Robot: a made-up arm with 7 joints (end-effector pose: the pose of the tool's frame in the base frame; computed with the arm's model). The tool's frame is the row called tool.
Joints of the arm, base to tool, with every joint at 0 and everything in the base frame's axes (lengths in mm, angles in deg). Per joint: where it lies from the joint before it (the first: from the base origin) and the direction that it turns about. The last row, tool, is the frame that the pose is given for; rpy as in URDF.
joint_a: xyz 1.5 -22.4 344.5 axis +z
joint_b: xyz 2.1 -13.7 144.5 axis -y
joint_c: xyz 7.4 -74 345.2 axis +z
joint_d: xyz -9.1 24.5 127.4 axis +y
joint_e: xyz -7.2 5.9 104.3 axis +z
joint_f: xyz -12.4 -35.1 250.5 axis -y
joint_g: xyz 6 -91.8 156.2 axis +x
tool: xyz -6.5 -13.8 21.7 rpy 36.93 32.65 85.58
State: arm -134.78 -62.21 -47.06 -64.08 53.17 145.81 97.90
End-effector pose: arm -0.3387 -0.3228 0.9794 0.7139 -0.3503 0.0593 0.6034
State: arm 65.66 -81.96 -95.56 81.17 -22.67 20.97 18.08
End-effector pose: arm 0.7830 0.3508 0.6984 0.6215 0.0733 0.6874 -0.3686
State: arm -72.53 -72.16 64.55 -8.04 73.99 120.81 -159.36
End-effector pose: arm 0.1032 -0.7917 0.6021 0.8399 0.3505 0.3510 -0.2202
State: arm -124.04 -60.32 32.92 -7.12 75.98 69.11 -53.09
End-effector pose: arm -0.6567 -0.5813 0.8428 0.9929 -0.0171 -0.0829 -0.0838
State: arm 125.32 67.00 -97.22 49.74 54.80 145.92 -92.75
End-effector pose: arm 0.5416 -0.3744 0.6036 0.8343 0.4481 0.2177 0.2362
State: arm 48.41 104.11 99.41 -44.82 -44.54 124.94 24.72
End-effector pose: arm 0.0000 -0.6778 0.3995 0.4841 -0.0446 0.8734 -0.0281
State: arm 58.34 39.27 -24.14 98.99 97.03 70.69 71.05
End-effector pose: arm 0.3232 -0.1329 0.8701 0.4142 -0.7437 0.2003 -0.4851
